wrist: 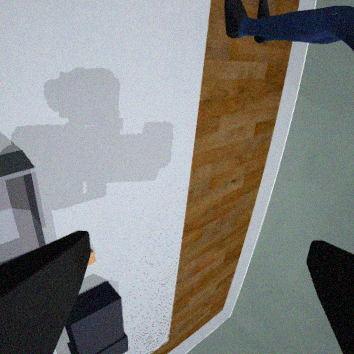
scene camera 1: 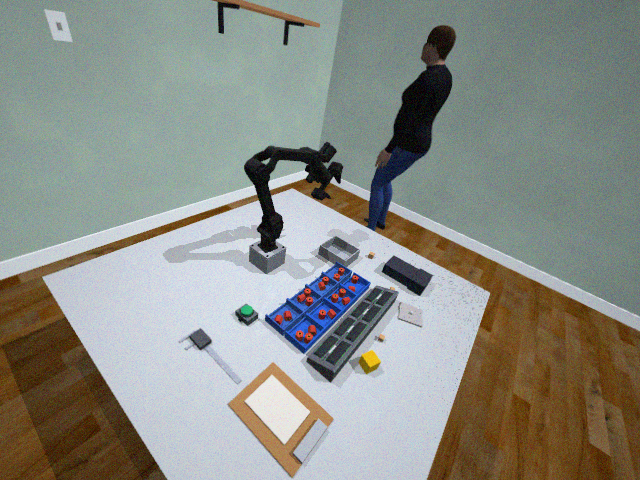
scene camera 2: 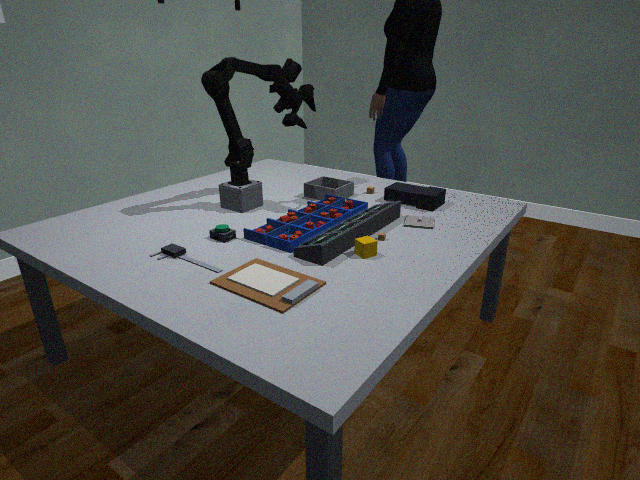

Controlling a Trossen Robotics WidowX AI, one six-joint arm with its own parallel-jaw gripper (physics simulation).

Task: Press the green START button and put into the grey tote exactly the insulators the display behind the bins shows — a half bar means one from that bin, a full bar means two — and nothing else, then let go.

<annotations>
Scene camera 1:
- grey tote: 335, 249
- black box: 416, 280
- display: 327, 370
</annotations>
